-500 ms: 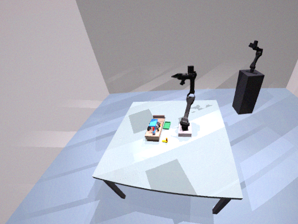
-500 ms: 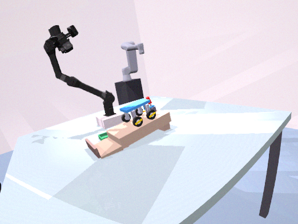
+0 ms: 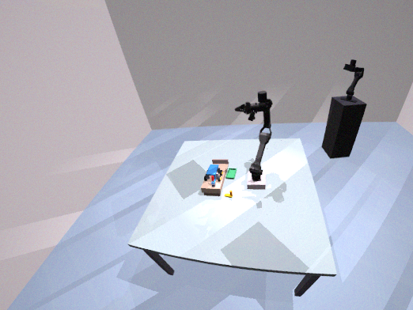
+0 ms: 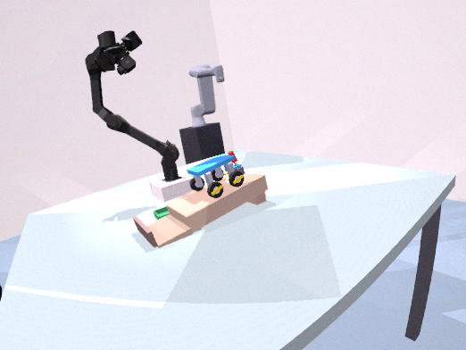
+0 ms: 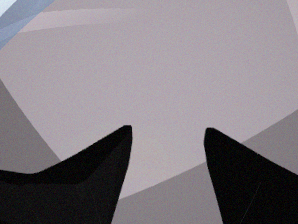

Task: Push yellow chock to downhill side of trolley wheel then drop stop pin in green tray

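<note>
My gripper tip is 56 cm above the yellow chock, 24 cm to the right of it and 11 cm short of it. Round my gripper tip: blue-topped trolley (47 cm below, 22 cm ahead, 10 cm to the left); red-headed stop pin (45 cm below, 21 cm ahead, 19 cm to the left); wooden ramp (53 cm below, 22 cm ahead, 9 cm to the left).
</note>
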